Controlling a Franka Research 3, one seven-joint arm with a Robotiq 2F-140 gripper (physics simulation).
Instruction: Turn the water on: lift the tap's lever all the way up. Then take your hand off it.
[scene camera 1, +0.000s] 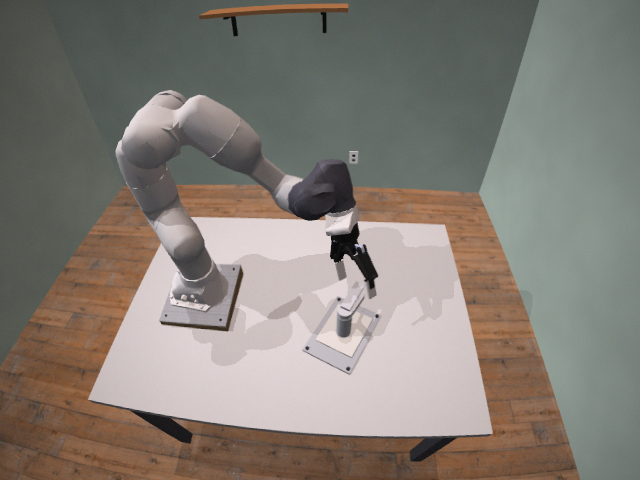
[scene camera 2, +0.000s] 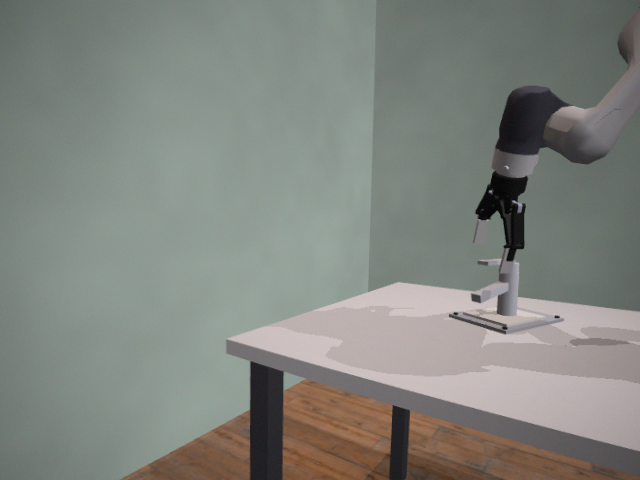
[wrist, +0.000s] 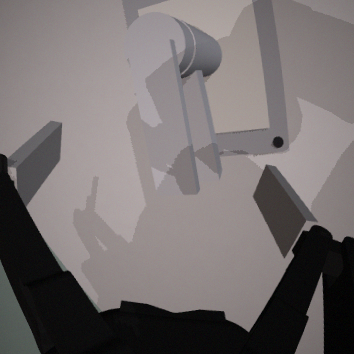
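The grey tap (scene camera 1: 343, 326) (scene camera 2: 508, 298) (wrist: 206, 52) stands upright on its base plate (scene camera 1: 329, 355) (wrist: 274, 90). Its lever (scene camera 1: 354, 299) (scene camera 2: 489, 262) (wrist: 167, 125) sticks out from the top and looks about level in scene camera 2. The spout (scene camera 2: 488, 292) (wrist: 204, 112) sticks out below the lever on the same side. My gripper (scene camera 1: 355, 281) (scene camera 2: 493, 246) (wrist: 163, 161) is open and empty, pointing down at the lever's free end. In the wrist view the fingers stand on either side of that end, with gaps. One finger hides part of the lever in scene camera 2.
The tap stands on the white table (scene camera 1: 258, 392) (scene camera 2: 310, 355). The arm's mounting board (scene camera 1: 231, 289) is at the table's left in scene camera 1. A wooden wall shelf (scene camera 1: 279, 9) and a wall socket (scene camera 1: 353, 157) are on the back wall.
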